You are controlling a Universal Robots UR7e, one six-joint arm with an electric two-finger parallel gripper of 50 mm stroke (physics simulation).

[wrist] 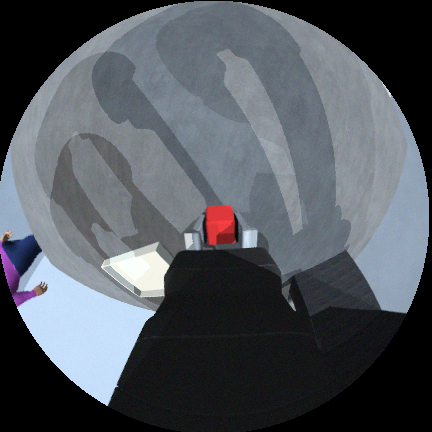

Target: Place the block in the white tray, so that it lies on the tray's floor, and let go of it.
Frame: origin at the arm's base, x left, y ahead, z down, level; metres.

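Where they show: gripper, fingertip midpoint: (219, 222).
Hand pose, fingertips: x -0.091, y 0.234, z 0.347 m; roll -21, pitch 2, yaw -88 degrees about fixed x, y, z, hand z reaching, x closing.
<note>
After its pixels a point has its place.
The red block (220, 225) {x -0.103, y 0.234, z 0.325 m} is between the two fingertips, with a dark pad pressed on each of its sides. My gripper (219, 222) {x -0.091, y 0.234, z 0.347 m} is shut on the block. The white tray (120, 280) {x 0.048, y 0.471, z 0.345 m} is to the left of the gripper and a little lower in the view. Its right part is hidden behind the black gripper body. The stretch of the tray's floor that shows holds no block. How high the block is above the table top cannot be told from this view.
The grey table top (200, 150) {x -0.173, y 0.246, z 0.360 m} carries several broad shadows of the arm. A dark block-shaped part (335, 285) {x 0.076, y -0.016, z 0.285 m} is at the lower right, beside the gripper body. A person (17, 270) in purple and dark blue is at the left, beyond the table's edge.
</note>
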